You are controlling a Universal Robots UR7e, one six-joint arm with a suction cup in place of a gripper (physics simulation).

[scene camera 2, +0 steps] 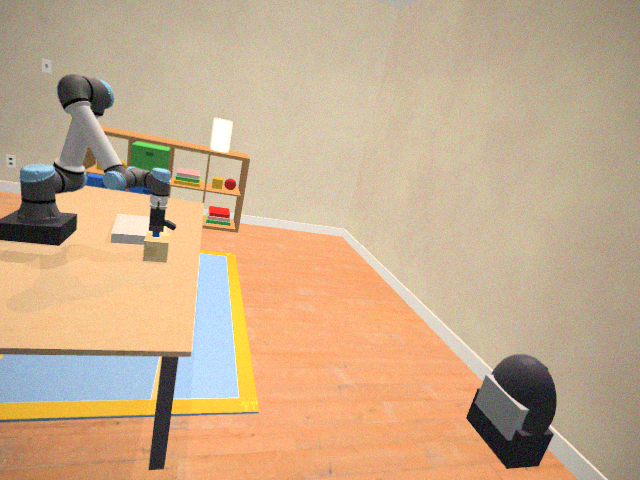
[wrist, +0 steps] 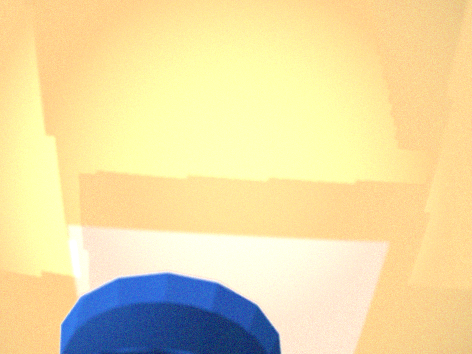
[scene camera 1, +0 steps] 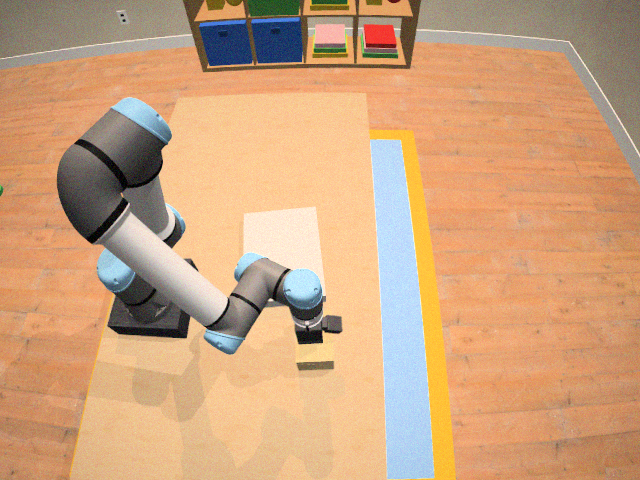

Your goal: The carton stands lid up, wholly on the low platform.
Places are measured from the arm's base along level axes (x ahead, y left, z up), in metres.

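Pixels of known places: end effector, tool point: (scene camera 2: 155, 238) (wrist: 180, 305); arm's base, origin of the base link: (scene camera 2: 40, 219) (scene camera 1: 151, 299).
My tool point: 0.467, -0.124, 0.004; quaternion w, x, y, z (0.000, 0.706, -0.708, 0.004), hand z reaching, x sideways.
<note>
For each thing: its top centre in the pictures, then the offset to it from my tool point, as dx, dy, dz. "pt": a spot on its surface instead.
- carton, middle of its top: (wrist: 226, 323) (scene camera 1: 314, 335) (scene camera 2: 157, 236) +0.009, -0.008, +0.013
- low platform, middle of its top: (scene camera 1: 281, 251) (scene camera 2: 141, 224) -0.080, +0.281, -0.035
- carton's top face, surface spot: (wrist: 234, 105) pt +0.040, -0.007, +0.013
The carton (scene camera 1: 314, 358) (scene camera 2: 155, 251) is a small tan box standing on the table just in front of the low platform (scene camera 1: 282, 233) (scene camera 2: 128, 228) (wrist: 305, 281). The platform is a flat white slab. My suction cup (scene camera 2: 155, 233) (wrist: 164, 316) points straight down and sits on the carton's top face (wrist: 234, 105). In scene camera 1 the wrist hides the cup. The carton rests on the table, wholly off the platform.
The robot base (scene camera 1: 147, 319) stands at the table's left edge. The table's right edge (scene camera 1: 372, 286) drops to a blue and yellow floor mat (scene camera 1: 404, 286). A shelf unit (scene camera 1: 413, 29) with bins and blocks stands at the far wall.
</note>
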